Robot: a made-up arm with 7 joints.
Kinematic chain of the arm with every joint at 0, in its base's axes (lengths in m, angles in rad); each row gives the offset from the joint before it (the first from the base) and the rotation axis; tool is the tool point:
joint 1: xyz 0 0 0.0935 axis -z
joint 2: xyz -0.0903 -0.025 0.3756 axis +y
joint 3: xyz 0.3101 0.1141 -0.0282 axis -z
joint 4: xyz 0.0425 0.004 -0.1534 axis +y
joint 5: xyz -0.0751 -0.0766 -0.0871 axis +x
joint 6: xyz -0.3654 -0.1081 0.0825 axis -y
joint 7: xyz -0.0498 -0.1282 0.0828 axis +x
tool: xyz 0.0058 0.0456 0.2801
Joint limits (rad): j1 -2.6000..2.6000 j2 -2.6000..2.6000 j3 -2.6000..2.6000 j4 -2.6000..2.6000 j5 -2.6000..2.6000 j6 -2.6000..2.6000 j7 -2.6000..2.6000
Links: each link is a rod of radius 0.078 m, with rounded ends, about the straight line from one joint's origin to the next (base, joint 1, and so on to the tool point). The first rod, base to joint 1, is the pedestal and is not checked.
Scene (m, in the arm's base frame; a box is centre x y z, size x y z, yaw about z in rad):
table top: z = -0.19
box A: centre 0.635 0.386 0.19 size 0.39 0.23 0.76 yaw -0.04
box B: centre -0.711 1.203 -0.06 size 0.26 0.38 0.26 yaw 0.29
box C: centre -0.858 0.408 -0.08 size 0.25 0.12 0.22 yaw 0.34
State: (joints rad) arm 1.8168 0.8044 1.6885 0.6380 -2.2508 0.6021 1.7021
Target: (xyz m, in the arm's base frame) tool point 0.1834 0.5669 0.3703
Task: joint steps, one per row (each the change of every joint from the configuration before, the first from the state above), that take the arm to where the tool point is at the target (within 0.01 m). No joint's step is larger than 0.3 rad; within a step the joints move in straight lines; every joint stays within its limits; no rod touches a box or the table.
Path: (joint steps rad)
1: 0.0017 0.1548 -0.2575 -0.1154 0.1091 0.0043 0.0409
2: 0.0016 0.1548 -0.2575 -0.1154 0.1091 0.0043 0.0408
3: 0.0017 0.1549 -0.2574 -0.1155 0.1092 0.0043 0.0409
4: 0.0016 0.1548 -0.2575 -0.1154 0.1091 0.0043 0.0409
5: 0.0017 0.1548 -0.2575 -0.1154 0.1091 0.0043 0.0408
6: -0.1658 0.0786 -0.2441 -0.0890 0.0214 0.1838 0.1734
7: -0.1659 0.0787 -0.2440 -0.0890 0.0214 0.1837 0.1734
8: -0.1658 0.0786 -0.2441 -0.0890 0.0214 0.1838 0.1734
9: -0.1659 0.0787 -0.2441 -0.0890 0.0214 0.1837 0.1734
10: -0.1482 -0.1732 0.2938 -0.0209 -0.0671 -0.1494 -0.0971
11: -0.1482 -0.1732 0.2937 -0.0209 -0.0671 -0.1495 -0.0971
12: -0.1482 -0.1733 0.2937 -0.0209 -0.0671 -0.1494 -0.0971
13: -0.1482 -0.1732 0.2937 -0.0210 -0.0671 -0.1495 -0.0972
14: -0.1483 -0.1732 0.2937 -0.0209 -0.0671 -0.1494 -0.0971

